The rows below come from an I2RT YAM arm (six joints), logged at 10 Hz.
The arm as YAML. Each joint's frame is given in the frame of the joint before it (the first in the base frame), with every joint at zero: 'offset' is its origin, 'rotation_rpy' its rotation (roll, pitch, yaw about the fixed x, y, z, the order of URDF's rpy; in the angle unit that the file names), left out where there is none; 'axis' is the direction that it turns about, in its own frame. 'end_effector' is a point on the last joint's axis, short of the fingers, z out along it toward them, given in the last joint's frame.
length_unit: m
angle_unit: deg
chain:
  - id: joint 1
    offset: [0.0, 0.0, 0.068]
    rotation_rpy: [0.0, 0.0, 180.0]
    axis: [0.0, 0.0, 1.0]
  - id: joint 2
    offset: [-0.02, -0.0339, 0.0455]
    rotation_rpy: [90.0, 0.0, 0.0]
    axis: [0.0, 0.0, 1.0]
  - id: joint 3
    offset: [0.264, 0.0, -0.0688]
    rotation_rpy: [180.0, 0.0, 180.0]
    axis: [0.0, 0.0, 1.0]
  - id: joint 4
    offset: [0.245, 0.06, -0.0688]
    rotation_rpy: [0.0, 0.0, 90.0]
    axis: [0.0, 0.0, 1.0]
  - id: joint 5
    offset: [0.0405, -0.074, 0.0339]
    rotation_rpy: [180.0, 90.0, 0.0]
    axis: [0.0, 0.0, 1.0]
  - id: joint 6
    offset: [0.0, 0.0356, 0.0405]
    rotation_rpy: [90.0, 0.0, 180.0]
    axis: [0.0, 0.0, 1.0]
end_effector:
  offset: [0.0, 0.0, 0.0]
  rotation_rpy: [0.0, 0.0, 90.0]
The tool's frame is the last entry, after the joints.
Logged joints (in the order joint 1, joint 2, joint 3, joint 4, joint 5, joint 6), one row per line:
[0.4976, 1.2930, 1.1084, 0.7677, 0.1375, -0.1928]
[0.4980, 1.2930, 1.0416, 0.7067, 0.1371, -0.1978]
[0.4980, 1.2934, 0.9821, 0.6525, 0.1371, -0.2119]
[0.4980, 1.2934, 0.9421, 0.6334, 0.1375, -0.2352]
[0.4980, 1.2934, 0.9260, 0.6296, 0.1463, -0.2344]
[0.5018, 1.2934, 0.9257, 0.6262, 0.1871, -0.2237]
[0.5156, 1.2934, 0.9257, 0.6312, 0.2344, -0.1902]
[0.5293, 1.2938, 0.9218, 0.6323, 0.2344, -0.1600]
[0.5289, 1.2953, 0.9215, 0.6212, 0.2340, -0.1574]
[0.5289, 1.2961, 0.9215, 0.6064, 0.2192, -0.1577]
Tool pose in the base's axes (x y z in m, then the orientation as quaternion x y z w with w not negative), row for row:
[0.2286, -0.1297, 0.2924, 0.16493, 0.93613, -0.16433, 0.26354]
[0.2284, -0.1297, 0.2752, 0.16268, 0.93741, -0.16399, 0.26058]
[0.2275, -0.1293, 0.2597, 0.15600, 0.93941, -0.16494, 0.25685]
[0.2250, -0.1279, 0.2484, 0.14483, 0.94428, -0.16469, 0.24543]
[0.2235, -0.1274, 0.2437, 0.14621, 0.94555, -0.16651, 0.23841]
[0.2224, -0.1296, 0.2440, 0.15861, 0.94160, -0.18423, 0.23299]
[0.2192, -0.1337, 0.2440, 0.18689, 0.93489, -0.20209, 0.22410]
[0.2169, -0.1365, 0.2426, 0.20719, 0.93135, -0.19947, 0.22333]
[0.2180, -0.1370, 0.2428, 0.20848, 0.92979, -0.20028, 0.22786]
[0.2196, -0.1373, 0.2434, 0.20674, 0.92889, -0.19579, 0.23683]
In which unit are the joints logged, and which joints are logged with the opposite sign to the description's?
The joints are logged in radians. Opposite sign: joint 1, joint 4.
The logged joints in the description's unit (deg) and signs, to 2 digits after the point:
[-28.51, 74.08, 63.51, -43.99, 7.88, -11.05]
[-28.53, 74.08, 59.68, -40.49, 7.86, -11.33]
[-28.53, 74.11, 56.27, -37.39, 7.86, -12.14]
[-28.53, 74.11, 53.98, -36.29, 7.88, -13.48]
[-28.53, 74.11, 53.06, -36.07, 8.38, -13.43]
[-28.75, 74.11, 53.04, -35.88, 10.72, -12.82]
[-29.54, 74.11, 53.04, -36.17, 13.43, -10.90]
[-30.33, 74.13, 52.82, -36.23, 13.43, -9.17]
[-30.30, 74.22, 52.80, -35.59, 13.41, -9.02]
[-30.30, 74.26, 52.80, -34.74, 12.56, -9.04]

